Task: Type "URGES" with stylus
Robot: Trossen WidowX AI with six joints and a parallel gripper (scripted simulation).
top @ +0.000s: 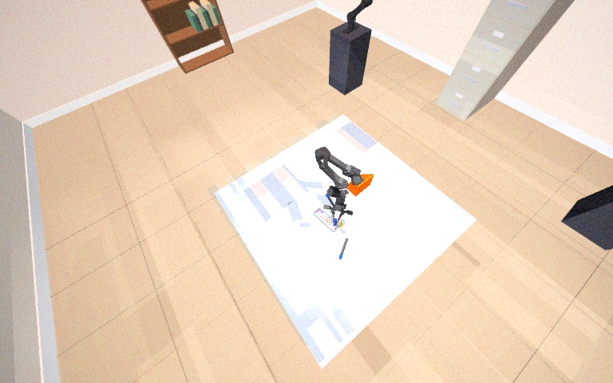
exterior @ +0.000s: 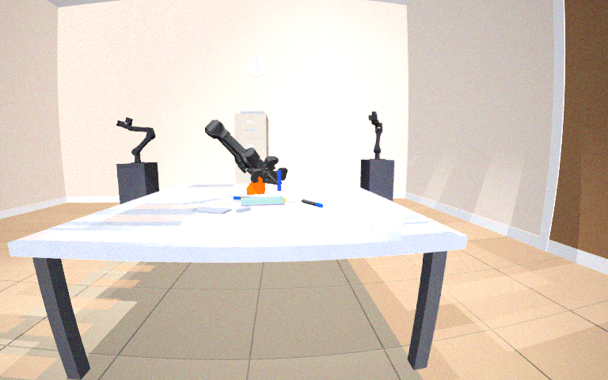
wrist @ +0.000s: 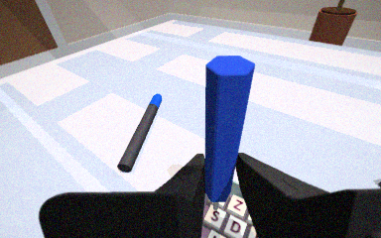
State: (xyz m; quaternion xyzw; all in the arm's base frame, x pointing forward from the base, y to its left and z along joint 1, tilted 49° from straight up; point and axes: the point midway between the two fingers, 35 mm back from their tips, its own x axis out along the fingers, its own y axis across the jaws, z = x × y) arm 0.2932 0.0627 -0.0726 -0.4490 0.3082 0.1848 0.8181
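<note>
Now: gripper tip 60 mm past the yellow pen, 20 mm to the left of it and 80 mm above it. The rest, counted from my gripper tip: blue stylus: 20 mm below; grey block: 140 mm ahead, 150 mm to the right, 80 mm below.
</note>
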